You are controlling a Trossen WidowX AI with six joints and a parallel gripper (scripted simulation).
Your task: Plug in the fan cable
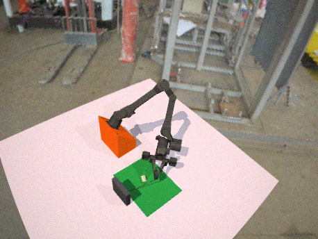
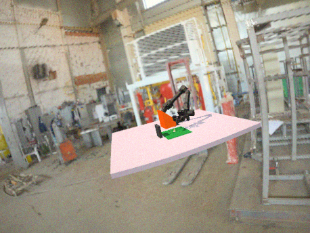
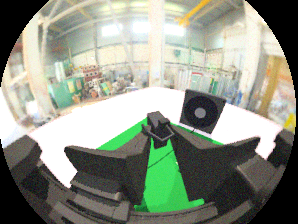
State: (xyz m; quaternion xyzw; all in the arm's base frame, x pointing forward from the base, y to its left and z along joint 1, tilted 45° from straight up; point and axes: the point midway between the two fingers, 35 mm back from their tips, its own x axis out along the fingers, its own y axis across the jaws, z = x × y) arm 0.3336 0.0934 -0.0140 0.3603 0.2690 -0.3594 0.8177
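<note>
My gripper tip is 20 mm past the green board, 30 mm to the left of it and 120 mm above it. Round my gripper tip: black fan: 40 mm behind, 180 mm to the right, 40 mm below; then dark plug: 10 mm below; then four-pin fan header: 60 mm behind, 30 mm to the right, 100 mm below.
</note>
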